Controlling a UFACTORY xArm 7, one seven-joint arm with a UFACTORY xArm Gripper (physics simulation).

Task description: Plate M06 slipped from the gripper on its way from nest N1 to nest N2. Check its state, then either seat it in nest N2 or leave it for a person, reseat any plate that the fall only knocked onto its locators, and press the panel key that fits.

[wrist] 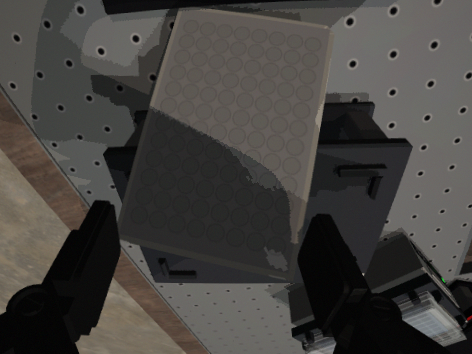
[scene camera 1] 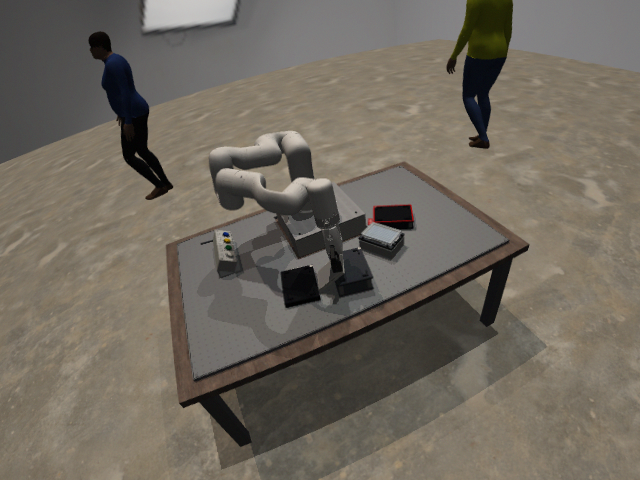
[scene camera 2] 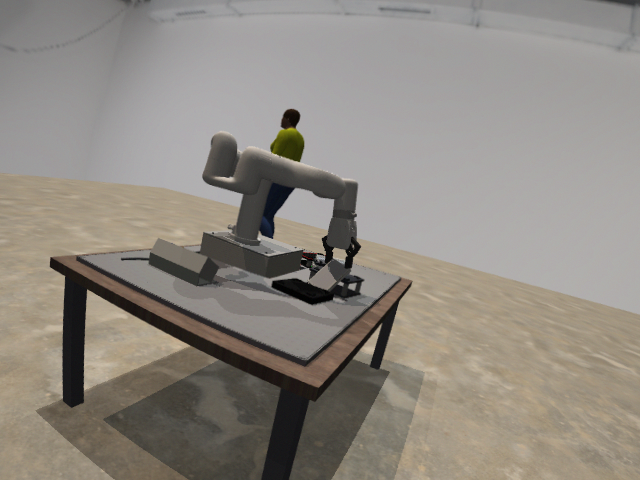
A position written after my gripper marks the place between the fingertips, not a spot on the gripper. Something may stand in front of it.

My gripper [scene camera 2: 338, 265] is open, with nothing in its grasp. Also in view: an M06 well plate [scene camera 2: 333, 272].
